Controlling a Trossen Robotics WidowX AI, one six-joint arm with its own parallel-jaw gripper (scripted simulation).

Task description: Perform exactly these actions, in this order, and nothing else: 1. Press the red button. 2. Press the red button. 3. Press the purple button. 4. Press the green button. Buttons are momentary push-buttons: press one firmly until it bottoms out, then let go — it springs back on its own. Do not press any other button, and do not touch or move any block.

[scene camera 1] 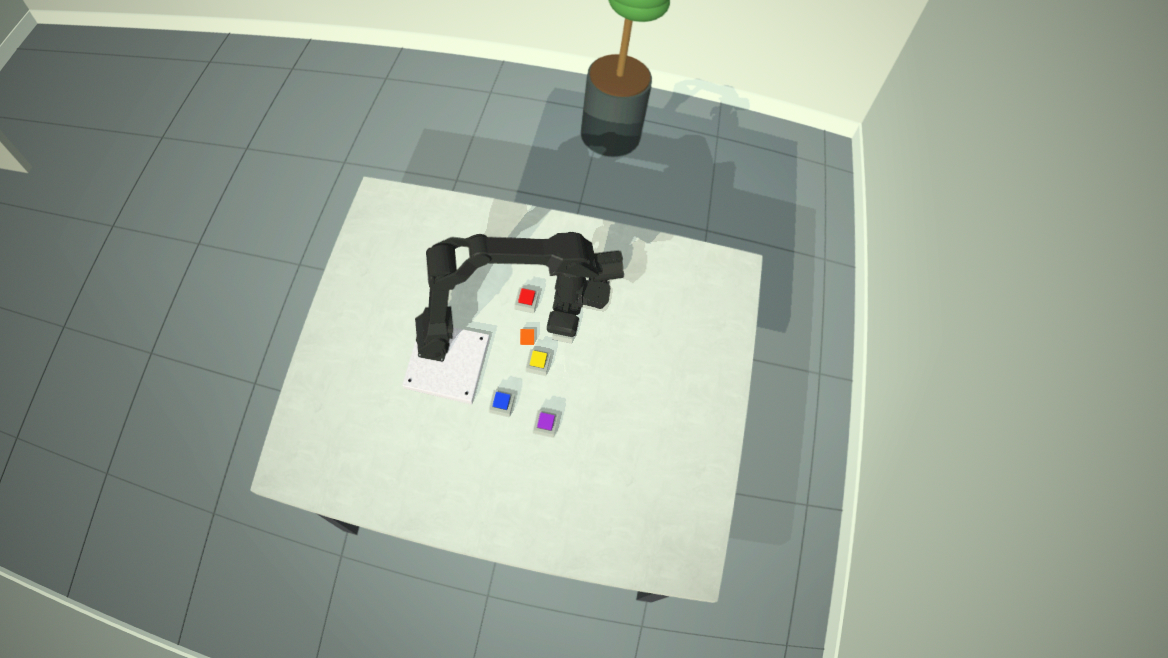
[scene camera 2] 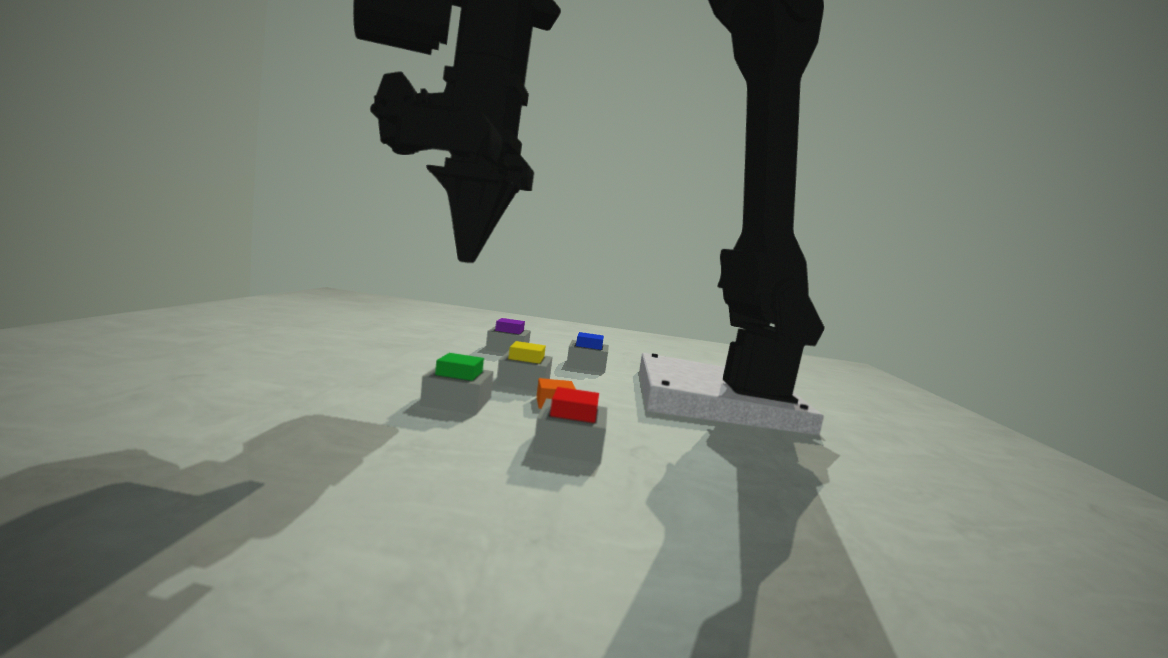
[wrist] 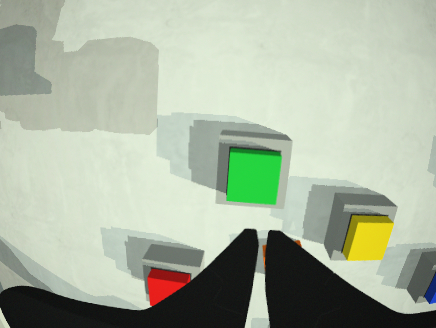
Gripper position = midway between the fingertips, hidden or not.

Observation:
The gripper (scene camera 2: 466, 262) is shut, with nothing in its grasp. Further things: a yellow button (wrist: 368, 236), a red button (scene camera 2: 572, 404) and a green button (scene camera 2: 458, 366).
The gripper is seen too in scene camera 1 (scene camera 1: 568, 310) and in the wrist view (wrist: 260, 241). The red button shows as well in the wrist view (wrist: 160, 283). The green button also shows in the wrist view (wrist: 253, 177).

